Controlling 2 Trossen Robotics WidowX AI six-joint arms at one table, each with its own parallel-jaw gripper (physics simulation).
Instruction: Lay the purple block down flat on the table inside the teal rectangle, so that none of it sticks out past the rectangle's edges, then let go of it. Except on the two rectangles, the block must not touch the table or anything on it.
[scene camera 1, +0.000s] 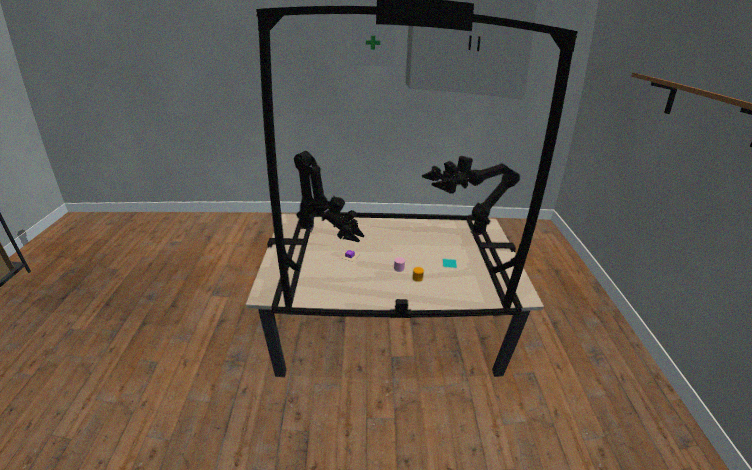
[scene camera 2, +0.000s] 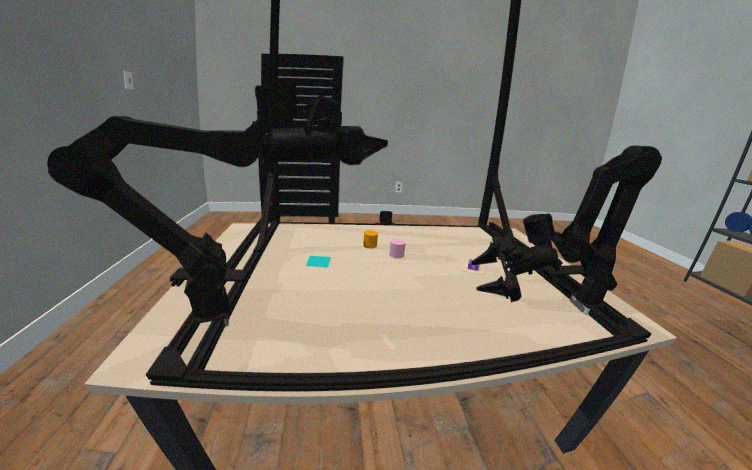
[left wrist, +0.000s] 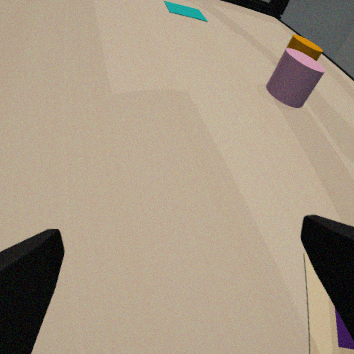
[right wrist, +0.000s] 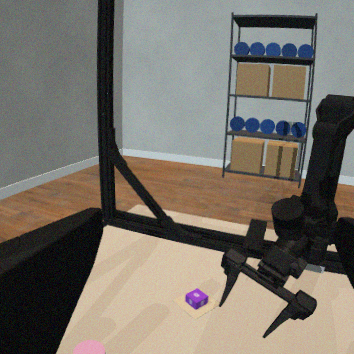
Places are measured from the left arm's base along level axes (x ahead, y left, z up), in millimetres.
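Pixels of known places: left gripper, fingertip midpoint: (scene camera 1: 361, 239) (scene camera 2: 473, 275) (left wrist: 183, 235) (right wrist: 240, 321); right gripper, fingertip midpoint: (scene camera 1: 426, 180) (scene camera 2: 376, 141) (right wrist: 222, 225); left arm's base, link origin: (scene camera 1: 306, 225) (scene camera 2: 588, 300) (right wrist: 312, 257); right arm's base, link origin: (scene camera 1: 479, 231) (scene camera 2: 210, 311).
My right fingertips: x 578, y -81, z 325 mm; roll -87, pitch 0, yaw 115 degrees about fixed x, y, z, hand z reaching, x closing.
Ahead of a thing's pixels: the offset from my right fingertips to its top centre. "pt": to the spot under its first point.
The purple block @(dx -322, dy -128, dz -325 mm) (scene camera 1: 349, 253) (scene camera 2: 473, 264) (right wrist: 196, 298) lies on a pale rectangle @(pt dx -293, dy -112, dz -343 mm) (right wrist: 197, 313) (left wrist: 320, 320). In the left wrist view, the purple block (left wrist: 344, 337) is mostly hidden behind the finger at the right. My left gripper (scene camera 1: 361, 238) (scene camera 2: 475, 276) (left wrist: 183, 235) (right wrist: 240, 321) is open and empty, above the table and to one side of the block, which is not between its fingers. The teal rectangle @(pt dx +134, dy -135, dz -343 mm) (scene camera 1: 449, 263) (scene camera 2: 318, 261) (left wrist: 186, 11) lies flat with nothing on it. My right gripper (scene camera 1: 428, 180) (scene camera 2: 386, 143) (right wrist: 222, 225) is open and empty, high above the table.
A pink cylinder @(dx -95, dy -198, dz -298 mm) (scene camera 1: 399, 264) (scene camera 2: 397, 248) (left wrist: 295, 79) (right wrist: 90, 347) and an orange cylinder @(dx -14, dy -260, dz -299 mm) (scene camera 1: 418, 274) (scene camera 2: 370, 239) (left wrist: 313, 49) stand between the pale and teal rectangles, toward the front in scene camera 1. A black frame (scene camera 1: 388, 313) borders the table.
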